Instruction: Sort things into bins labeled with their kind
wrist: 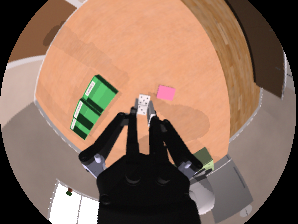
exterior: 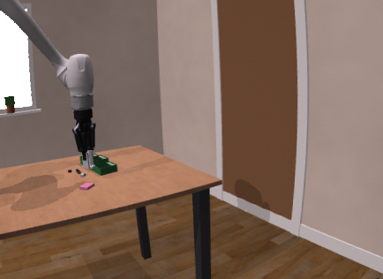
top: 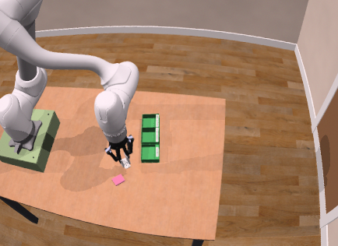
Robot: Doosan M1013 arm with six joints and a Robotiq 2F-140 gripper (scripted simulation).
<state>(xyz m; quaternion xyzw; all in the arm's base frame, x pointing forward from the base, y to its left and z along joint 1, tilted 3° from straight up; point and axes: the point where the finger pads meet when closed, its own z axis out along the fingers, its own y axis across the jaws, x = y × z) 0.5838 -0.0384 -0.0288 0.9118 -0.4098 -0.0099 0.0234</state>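
My hand is 1 cm past the small white piece, 9 cm to the right of it and 9 cm above it. Also, from my hand: white thing (3 cm below); then black bar (2 cm behind, 15 cm to the left, 9 cm below); then pink block (3 cm behind, 6 cm to the right, 9 cm below).
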